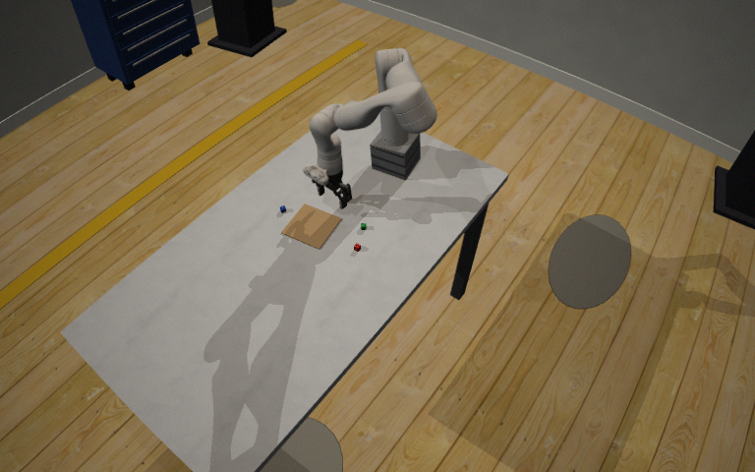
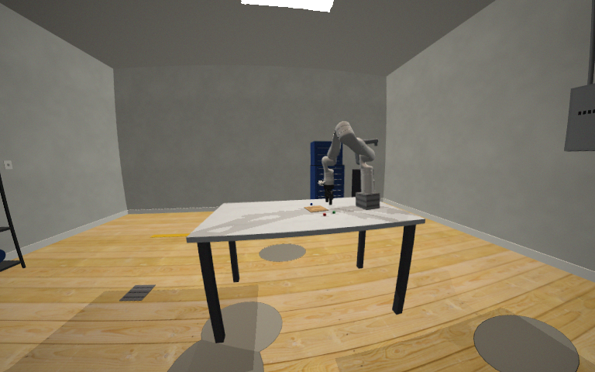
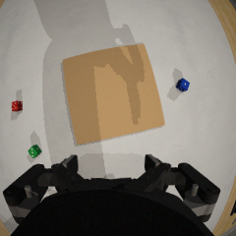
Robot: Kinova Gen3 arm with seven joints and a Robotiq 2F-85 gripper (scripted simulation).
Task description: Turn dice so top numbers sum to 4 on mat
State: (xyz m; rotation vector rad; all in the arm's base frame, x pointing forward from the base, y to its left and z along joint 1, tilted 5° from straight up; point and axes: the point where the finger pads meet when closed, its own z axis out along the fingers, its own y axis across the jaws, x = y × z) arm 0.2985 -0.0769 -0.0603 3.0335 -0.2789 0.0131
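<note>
My gripper is now 130 mm to the right of the green die, 40 mm above it and 20 mm short of it. Round my hand: blue die (140 mm to the right, 90 mm ahead, 40 mm below); tan mat (100 mm ahead, 40 mm below, 20 mm to the right); red die (150 mm to the left, 110 mm ahead, 40 mm below).
</note>
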